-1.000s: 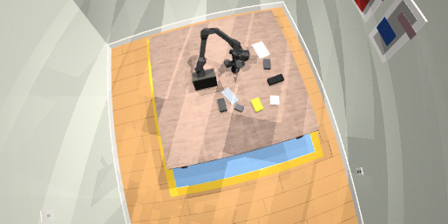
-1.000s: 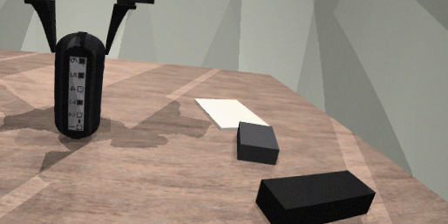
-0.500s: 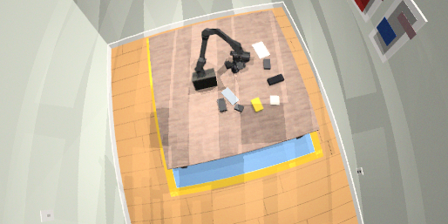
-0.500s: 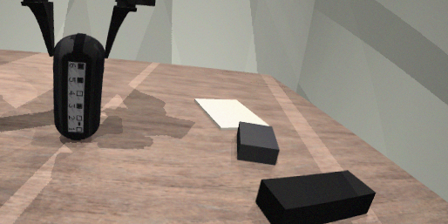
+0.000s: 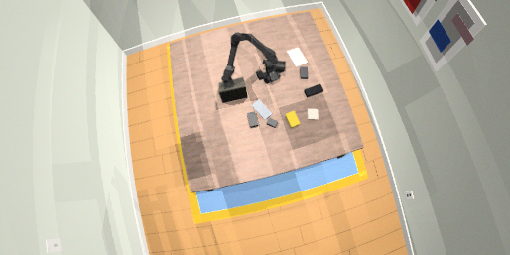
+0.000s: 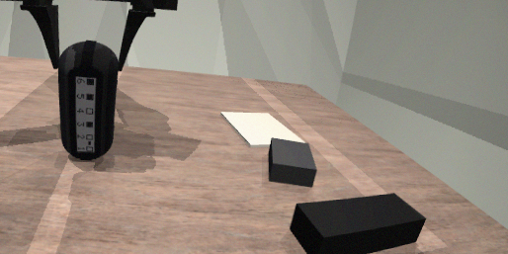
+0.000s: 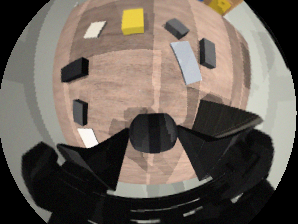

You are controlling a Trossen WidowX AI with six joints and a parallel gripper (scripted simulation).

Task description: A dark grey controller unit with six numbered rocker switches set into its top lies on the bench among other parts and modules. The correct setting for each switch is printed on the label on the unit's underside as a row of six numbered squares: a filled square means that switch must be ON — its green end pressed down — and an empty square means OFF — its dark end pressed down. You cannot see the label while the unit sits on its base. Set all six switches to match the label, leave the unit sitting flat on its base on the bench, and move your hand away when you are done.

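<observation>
The pale grey plate is 110 mm behind my gripper tip, 180 mm to the right of it and 120 mm below it. From my gripper tip the other things lie so: yellow block: 90 mm ahead, 300 mm to the right, 110 mm below; then long black block: 300 mm ahead, 130 mm to the right, 110 mm below; then dark grey block: 280 mm ahead, 40 mm to the left, 110 mm below.
</observation>
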